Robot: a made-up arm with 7 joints.
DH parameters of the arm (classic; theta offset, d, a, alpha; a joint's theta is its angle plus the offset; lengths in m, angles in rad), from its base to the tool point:
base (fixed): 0 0.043 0.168 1.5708
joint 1: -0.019 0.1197 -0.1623 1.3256
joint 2: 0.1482 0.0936 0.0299 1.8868
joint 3: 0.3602 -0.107 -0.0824 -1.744
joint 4: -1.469 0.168 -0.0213 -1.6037
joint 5: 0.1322 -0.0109 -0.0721 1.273
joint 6: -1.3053 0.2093 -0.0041 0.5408
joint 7: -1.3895 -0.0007 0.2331 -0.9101
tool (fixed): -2.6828 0.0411 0 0
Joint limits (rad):
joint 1: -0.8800..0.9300
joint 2: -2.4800..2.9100
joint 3: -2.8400..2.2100
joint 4: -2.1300..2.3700
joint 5: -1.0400..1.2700
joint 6: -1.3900..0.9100
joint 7: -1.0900..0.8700
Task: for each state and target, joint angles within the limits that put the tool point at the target. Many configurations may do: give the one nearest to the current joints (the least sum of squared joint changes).
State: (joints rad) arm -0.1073 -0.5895 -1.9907 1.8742 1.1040 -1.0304 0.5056
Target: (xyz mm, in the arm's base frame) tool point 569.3 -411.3 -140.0
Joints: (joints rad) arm 0.4308 -0.0832 -1.7783 1.7941 0.9229 -1.3631 0.5630
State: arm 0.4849 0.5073 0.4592 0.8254 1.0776 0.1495 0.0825
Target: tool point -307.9 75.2 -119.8
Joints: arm 0.0355 0.4250 0.8801 0.6940 1.1223 0.3635 0.2318
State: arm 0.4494 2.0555 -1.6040 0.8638 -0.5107 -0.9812 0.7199
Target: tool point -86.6 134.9 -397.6
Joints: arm 0.0751 2.1996 -1.0348 0.5618 -0.9723 -1.2216 0.5306
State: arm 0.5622 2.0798 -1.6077 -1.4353 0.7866 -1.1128 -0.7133
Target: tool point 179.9 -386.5 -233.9
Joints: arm 0.4767 2.1153 -1.2612 -1.7613 0.8754 -1.3900 -1.0677
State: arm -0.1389 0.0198 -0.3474 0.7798 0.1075 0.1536 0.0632
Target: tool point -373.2 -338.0 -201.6
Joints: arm -0.2336 -0.5264 -0.1175 0.8022 0.0503 0.5746 0.1811
